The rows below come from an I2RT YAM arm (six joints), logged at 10 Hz.
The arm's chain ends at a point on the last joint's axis. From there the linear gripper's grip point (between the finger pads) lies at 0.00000 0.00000 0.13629 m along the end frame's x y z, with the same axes.
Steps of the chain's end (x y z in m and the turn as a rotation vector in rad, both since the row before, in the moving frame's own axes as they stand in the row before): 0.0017, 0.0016, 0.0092, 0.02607, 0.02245, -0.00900; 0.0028, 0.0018, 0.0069, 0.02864, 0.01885, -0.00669; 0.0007, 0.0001, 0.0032, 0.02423, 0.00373, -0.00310; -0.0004, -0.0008, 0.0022, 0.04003, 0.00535, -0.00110; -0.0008, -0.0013, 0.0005, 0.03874, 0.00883, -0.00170; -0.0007, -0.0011, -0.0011, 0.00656, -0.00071, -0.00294; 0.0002, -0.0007, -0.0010, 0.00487, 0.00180, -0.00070; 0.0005, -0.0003, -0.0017, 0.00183, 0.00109, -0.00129; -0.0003, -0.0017, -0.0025, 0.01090, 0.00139, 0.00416; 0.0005, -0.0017, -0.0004, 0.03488, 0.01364, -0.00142
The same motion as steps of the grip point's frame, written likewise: 0.0047, -0.0020, 0.0091, 0.02607, 0.02245, -0.00900; 0.0054, -0.0021, 0.0068, 0.02864, 0.01885, -0.00669; 0.0012, -0.0032, 0.0032, 0.02423, 0.00373, -0.00310; 0.0003, -0.0063, 0.0021, 0.04003, 0.00535, -0.00110; 0.0004, -0.0066, 0.0004, 0.03874, 0.00883, -0.00170; -0.0008, -0.0020, -0.0011, 0.00656, -0.00071, -0.00294; 0.0004, -0.0014, -0.0010, 0.00487, 0.00180, -0.00070; 0.0006, -0.0005, -0.0017, 0.00183, 0.00109, -0.00129; -0.0001, -0.0032, -0.0025, 0.01090, 0.00139, 0.00416; 0.0024, -0.0065, -0.0005, 0.03488, 0.01364, -0.00142
